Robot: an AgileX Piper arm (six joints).
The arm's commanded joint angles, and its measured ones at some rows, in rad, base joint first. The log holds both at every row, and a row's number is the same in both.
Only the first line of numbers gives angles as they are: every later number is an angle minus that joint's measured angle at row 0.
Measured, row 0: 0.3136 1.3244 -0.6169 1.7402 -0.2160 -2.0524
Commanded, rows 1 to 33: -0.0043 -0.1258 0.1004 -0.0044 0.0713 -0.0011; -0.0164 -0.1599 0.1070 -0.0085 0.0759 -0.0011; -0.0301 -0.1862 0.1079 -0.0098 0.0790 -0.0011; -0.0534 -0.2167 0.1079 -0.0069 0.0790 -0.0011; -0.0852 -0.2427 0.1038 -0.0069 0.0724 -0.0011; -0.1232 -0.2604 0.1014 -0.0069 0.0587 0.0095; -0.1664 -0.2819 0.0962 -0.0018 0.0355 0.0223; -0.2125 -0.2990 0.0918 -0.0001 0.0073 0.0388; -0.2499 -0.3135 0.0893 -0.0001 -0.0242 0.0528; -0.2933 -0.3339 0.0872 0.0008 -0.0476 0.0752; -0.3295 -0.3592 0.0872 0.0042 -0.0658 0.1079; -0.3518 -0.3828 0.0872 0.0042 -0.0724 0.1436; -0.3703 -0.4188 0.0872 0.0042 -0.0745 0.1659; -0.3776 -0.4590 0.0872 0.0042 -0.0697 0.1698; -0.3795 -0.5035 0.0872 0.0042 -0.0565 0.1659; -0.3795 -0.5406 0.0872 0.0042 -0.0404 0.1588; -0.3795 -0.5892 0.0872 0.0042 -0.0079 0.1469; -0.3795 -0.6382 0.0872 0.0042 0.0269 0.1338; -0.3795 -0.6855 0.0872 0.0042 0.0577 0.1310; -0.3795 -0.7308 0.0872 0.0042 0.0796 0.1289; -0.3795 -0.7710 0.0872 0.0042 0.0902 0.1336; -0.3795 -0.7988 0.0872 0.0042 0.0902 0.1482; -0.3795 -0.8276 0.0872 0.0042 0.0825 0.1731; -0.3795 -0.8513 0.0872 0.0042 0.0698 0.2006; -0.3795 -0.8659 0.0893 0.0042 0.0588 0.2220; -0.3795 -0.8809 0.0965 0.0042 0.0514 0.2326; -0.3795 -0.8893 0.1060 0.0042 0.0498 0.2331; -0.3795 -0.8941 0.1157 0.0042 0.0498 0.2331; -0.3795 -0.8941 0.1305 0.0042 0.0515 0.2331; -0.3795 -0.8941 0.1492 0.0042 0.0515 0.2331; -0.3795 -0.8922 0.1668 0.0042 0.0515 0.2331; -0.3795 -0.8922 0.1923 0.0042 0.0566 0.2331; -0.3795 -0.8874 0.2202 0.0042 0.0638 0.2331
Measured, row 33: -0.3720 -0.8872 0.1407 -0.0118 0.0614 0.2265
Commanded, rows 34 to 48: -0.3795 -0.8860 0.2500 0.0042 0.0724 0.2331; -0.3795 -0.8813 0.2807 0.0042 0.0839 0.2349; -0.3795 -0.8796 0.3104 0.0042 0.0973 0.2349; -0.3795 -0.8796 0.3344 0.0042 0.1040 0.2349; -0.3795 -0.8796 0.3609 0.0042 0.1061 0.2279; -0.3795 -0.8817 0.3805 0.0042 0.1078 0.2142; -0.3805 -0.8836 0.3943 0.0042 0.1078 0.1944; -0.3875 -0.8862 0.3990 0.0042 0.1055 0.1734; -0.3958 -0.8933 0.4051 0.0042 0.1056 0.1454; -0.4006 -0.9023 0.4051 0.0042 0.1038 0.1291; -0.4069 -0.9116 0.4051 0.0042 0.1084 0.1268; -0.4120 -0.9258 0.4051 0.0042 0.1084 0.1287; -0.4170 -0.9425 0.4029 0.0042 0.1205 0.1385; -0.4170 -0.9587 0.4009 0.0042 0.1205 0.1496; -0.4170 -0.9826 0.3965 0.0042 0.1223 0.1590
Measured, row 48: -0.4044 -0.9174 0.4032 -0.0118 0.0995 0.1482
